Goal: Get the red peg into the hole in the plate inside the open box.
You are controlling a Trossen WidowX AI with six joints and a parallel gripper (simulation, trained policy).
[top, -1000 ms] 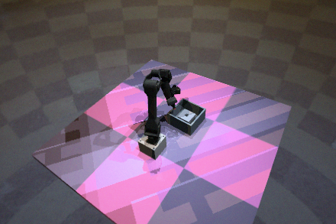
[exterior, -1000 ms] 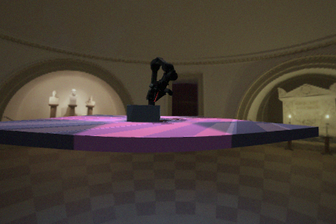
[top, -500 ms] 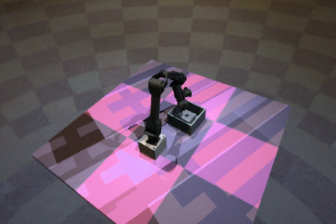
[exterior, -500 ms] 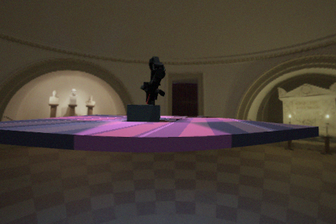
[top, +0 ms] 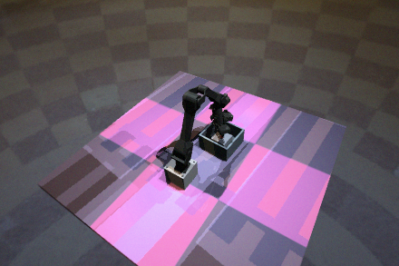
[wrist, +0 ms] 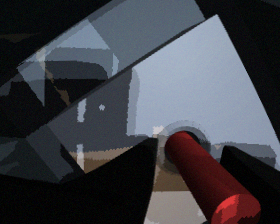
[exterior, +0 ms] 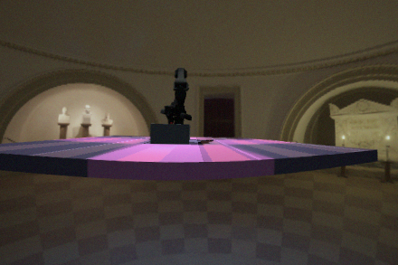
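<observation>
My gripper tip is right at the red peg. The rest, counted from my gripper tip: dark box: 40 mm below.
</observation>
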